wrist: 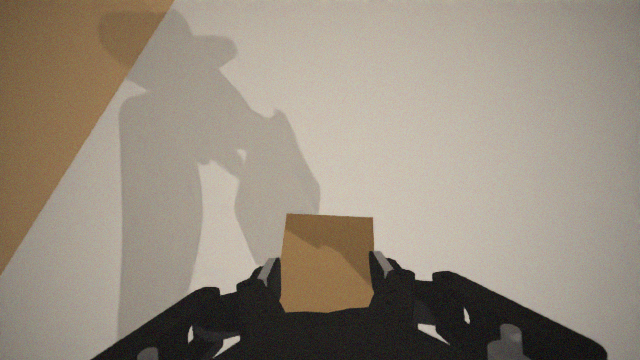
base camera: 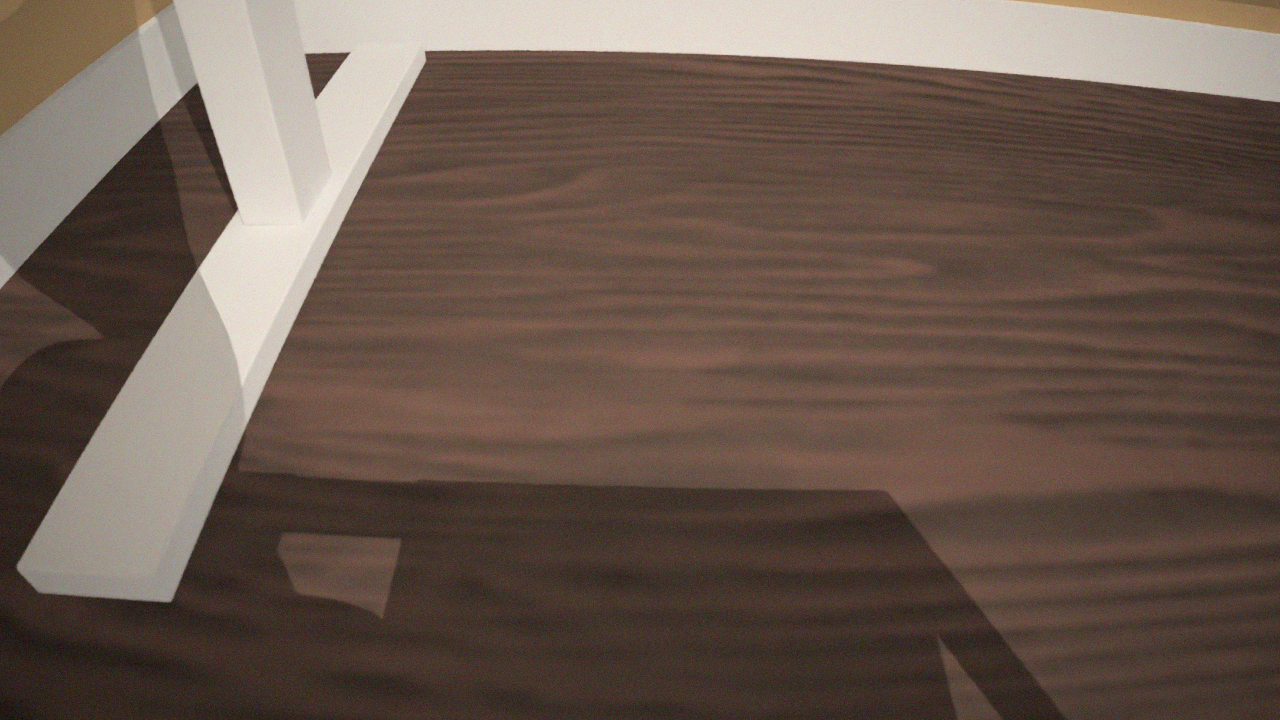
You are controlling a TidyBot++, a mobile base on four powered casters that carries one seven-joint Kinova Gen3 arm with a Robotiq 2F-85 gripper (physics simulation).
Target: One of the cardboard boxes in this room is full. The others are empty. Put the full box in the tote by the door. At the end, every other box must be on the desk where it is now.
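Frame: origin at the arm's base, x ahead, y left, z up, level; centimetres.
Where they show: gripper, fingertip midpoint: (wrist: 325, 269).
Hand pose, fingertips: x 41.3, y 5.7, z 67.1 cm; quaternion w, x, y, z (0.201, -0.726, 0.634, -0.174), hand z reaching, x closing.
Note:
Things, the pixels of their top centre, and the offset from my fingertips. "pt": a spot on its surface instead. Level surfaces: height alone.
- cardboard box, top centre: (wrist: 325, 283) dx -0.8, dy -0.1, dz +0.1 cm
- white desk top, surface height: dz -11.7 cm
- white desk leg, surface spot: (base camera: 268, 134) pt dx +18.2, dy +20.6, dz -96.4 cm
- long white foot, surface spot: (base camera: 134, 483) pt dx -7.1, dy +21.4, dz -104.2 cm
- dark wood floor, surface height: dz -106.7 cm
My gripper (wrist: 325, 269) is shut on a cardboard box (wrist: 327, 270), seen at the lower middle of the wrist view. The box's plain brown face fills the space between the two fingers. Behind it in the wrist view is the white desk top (wrist: 475, 125), with the arm's shadow across its left part. How far the box is above the desk I cannot tell. The other boxes and the tote do not show in either view.
In the base camera view a white desk leg (base camera: 268, 134) stands on a long white foot (base camera: 134, 483) at the left, on the dark wood floor (base camera: 716, 313). White baseboard (base camera: 671, 26) runs along the back. A tan wall (wrist: 50, 125) is at the left of the wrist view.

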